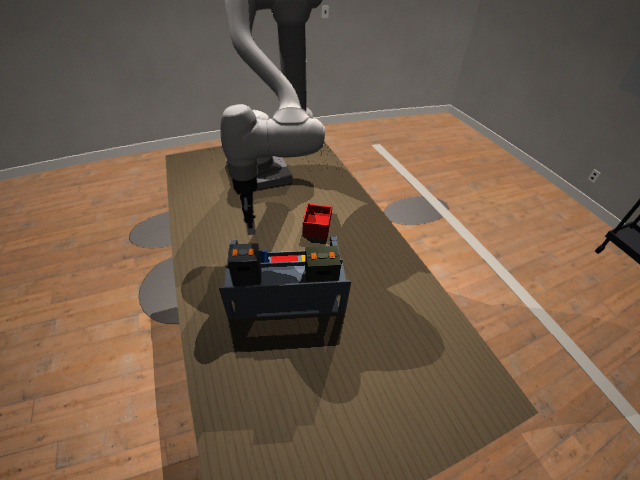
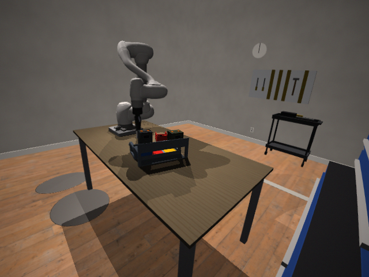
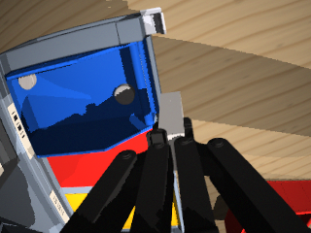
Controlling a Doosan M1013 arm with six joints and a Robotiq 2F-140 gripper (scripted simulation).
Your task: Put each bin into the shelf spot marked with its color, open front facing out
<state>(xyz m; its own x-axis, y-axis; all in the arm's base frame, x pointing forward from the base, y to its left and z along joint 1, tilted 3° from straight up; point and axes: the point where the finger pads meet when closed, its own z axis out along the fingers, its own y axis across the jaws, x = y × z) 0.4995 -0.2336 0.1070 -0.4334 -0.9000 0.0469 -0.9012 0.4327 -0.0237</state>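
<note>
The red bin is 2 cm behind my hand, 30 cm to the left of it and 10 cm below it. Round my hand: green toolbox (29 cm ahead, 11 cm to the left, 2 cm above); dark box (18 cm ahead, 9 cm to the right, 3 cm above); blue bin (10 cm ahead, 5 cm to the right, 9 cm below).
</note>
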